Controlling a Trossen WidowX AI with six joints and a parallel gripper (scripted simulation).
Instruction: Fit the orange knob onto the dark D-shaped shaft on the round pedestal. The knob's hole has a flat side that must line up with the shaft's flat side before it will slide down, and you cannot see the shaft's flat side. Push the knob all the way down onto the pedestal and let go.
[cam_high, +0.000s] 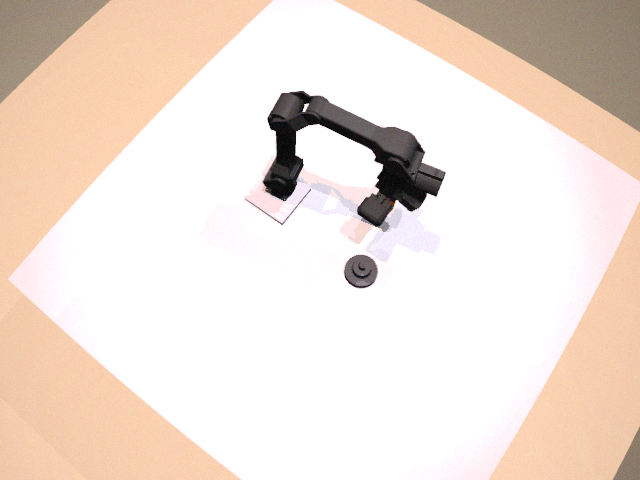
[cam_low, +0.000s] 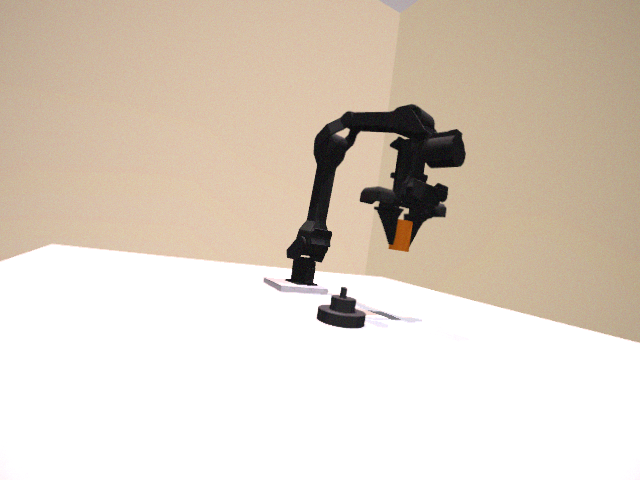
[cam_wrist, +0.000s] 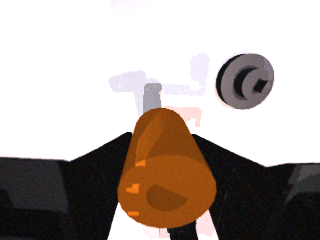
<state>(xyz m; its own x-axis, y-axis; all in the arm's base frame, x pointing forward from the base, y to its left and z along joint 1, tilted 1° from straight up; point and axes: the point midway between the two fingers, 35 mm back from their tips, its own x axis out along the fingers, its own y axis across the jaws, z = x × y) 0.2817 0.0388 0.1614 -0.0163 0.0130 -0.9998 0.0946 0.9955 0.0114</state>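
The pedestal is 20 mm ahead of my gripper tip, 140 mm to the right of it and 110 mm below it. The rest, counted from my gripper tip: orange knob: 20 mm above.
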